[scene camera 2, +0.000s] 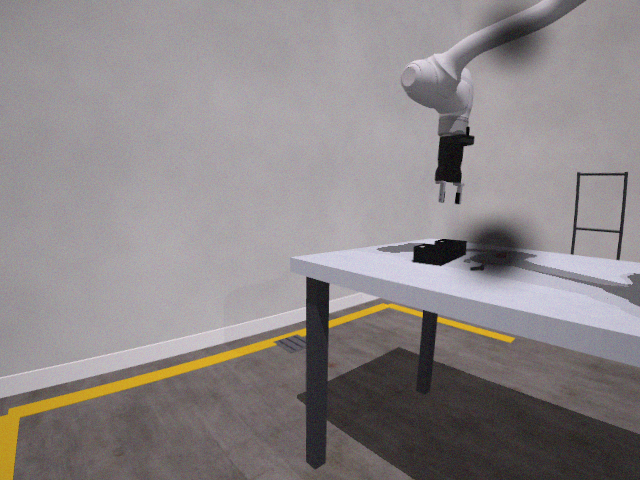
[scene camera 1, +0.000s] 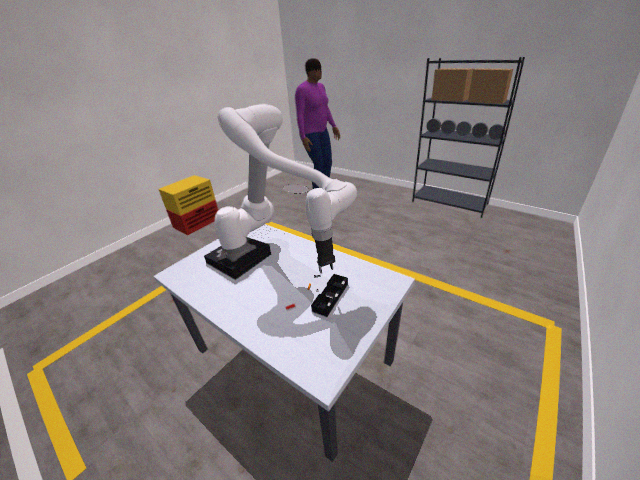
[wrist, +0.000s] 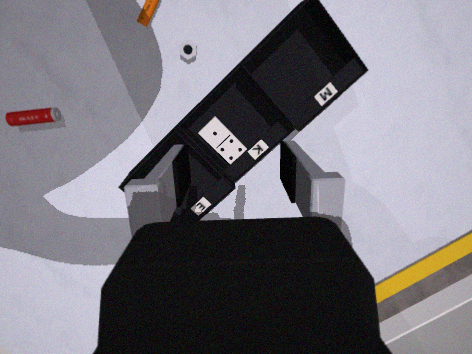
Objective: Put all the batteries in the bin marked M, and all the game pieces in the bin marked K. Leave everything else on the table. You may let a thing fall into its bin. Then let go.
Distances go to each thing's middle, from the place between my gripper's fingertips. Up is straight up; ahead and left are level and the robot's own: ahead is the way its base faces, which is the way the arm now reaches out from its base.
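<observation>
The red battery [wrist: 36,116] has my gripper 10 cm past it, 17 cm to the left of it and 16 cm above it. Counting from my hand, I find the black bin unit [scene camera 2: 444,251] 1 cm ahead and 15 cm below. The white domino [wrist: 214,132] is 2 cm ahead of my hand and 2 cm to the right of it, and it lies 16 cm below it.
</observation>
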